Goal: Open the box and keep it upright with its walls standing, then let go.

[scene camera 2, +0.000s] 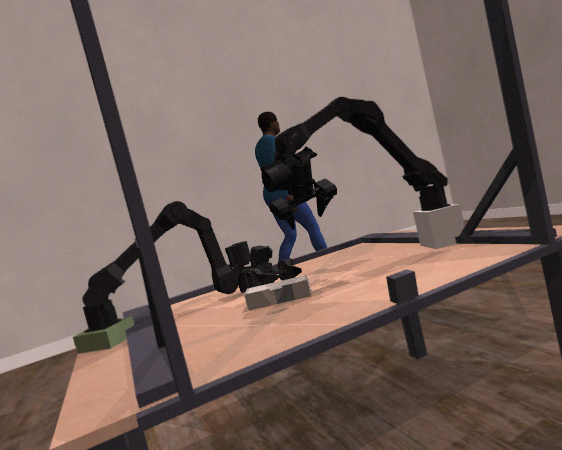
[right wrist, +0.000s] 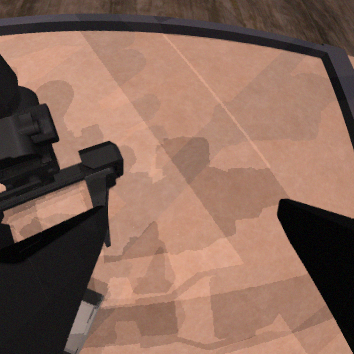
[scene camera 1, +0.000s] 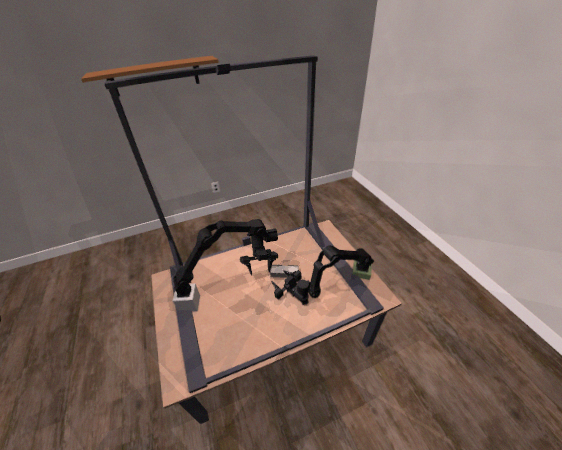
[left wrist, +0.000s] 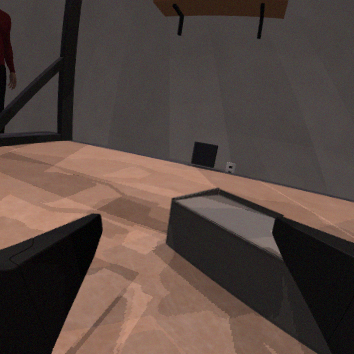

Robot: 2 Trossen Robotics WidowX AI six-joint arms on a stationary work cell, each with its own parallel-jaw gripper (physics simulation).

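Pixels of known places: left gripper, fingertip midpoint: (scene camera 2: pixel 289 273) (scene camera 1: pixel 277 275) (left wrist: pixel 189 224); right gripper, fingertip midpoint: (scene camera 2: pixel 306 222) (right wrist: pixel 193 210) (scene camera 1: pixel 260 274); left arm's base at its link origin: (scene camera 2: pixel 103 326) (scene camera 1: pixel 362 267); right arm's base at its link origin: (scene camera 2: pixel 435 208) (scene camera 1: pixel 184 292).
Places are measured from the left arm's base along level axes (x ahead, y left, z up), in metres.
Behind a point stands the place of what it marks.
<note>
The low grey box (scene camera 1: pixel 278 272) {x 0.458, y 0.155, z -0.004 m} (scene camera 2: pixel 295 290) {x 0.483, y 0.103, z -0.021 m} (left wrist: pixel 230 265) {x 0.445, y 0.157, z -0.024 m} (right wrist: pixel 79 322) {x 0.498, y 0.146, z -0.004 m} lies flat on the table, with a pale, flat top inside a thin dark rim. My left gripper (scene camera 1: pixel 282 281) {x 0.454, y 0.188, z 0.006 m} (scene camera 2: pixel 285 275) {x 0.454, y 0.188, z 0.006 m} (left wrist: pixel 189 224) {x 0.454, y 0.188, z 0.006 m} is open and empty, low beside the box's long side; its right finger covers part of the box in the left wrist view. Whether that finger touches the box I cannot tell. My right gripper (scene camera 1: pixel 260 273) {x 0.510, y 0.285, z 0.122 m} (scene camera 2: pixel 306 221) {x 0.510, y 0.285, z 0.122 m} (right wrist: pixel 193 210) {x 0.510, y 0.285, z 0.122 m} is open and empty, pointing down above the table near one end of the box. Its left finger hides most of the box in the right wrist view.
The wooden table (scene camera 1: pixel 235 340) {x 0.549, y 0.578, z -0.044 m} (scene camera 2: pixel 235 357) {x 0.438, y -0.204, z -0.044 m} has a dark metal frame with upright posts (scene camera 1: pixel 310 145) {x 0.387, y -0.293, z 0.566 m} (scene camera 2: pixel 112 130) {x 0.407, y -0.329, z 0.353 m}. The right arm stands on a white block (scene camera 1: pixel 186 300) {x 0.833, y 0.498, z 0.063 m} (scene camera 2: pixel 440 227) {x 0.865, y 0.403, z 0.014 m}, the left arm on a green block (scene camera 1: pixel 362 271) {x -0.001, y 0.036, z 0.002 m} (scene camera 2: pixel 95 341) {x 0.012, y -0.050, z -0.021 m}. A person (scene camera 2: pixel 267 152) stands behind the table.
</note>
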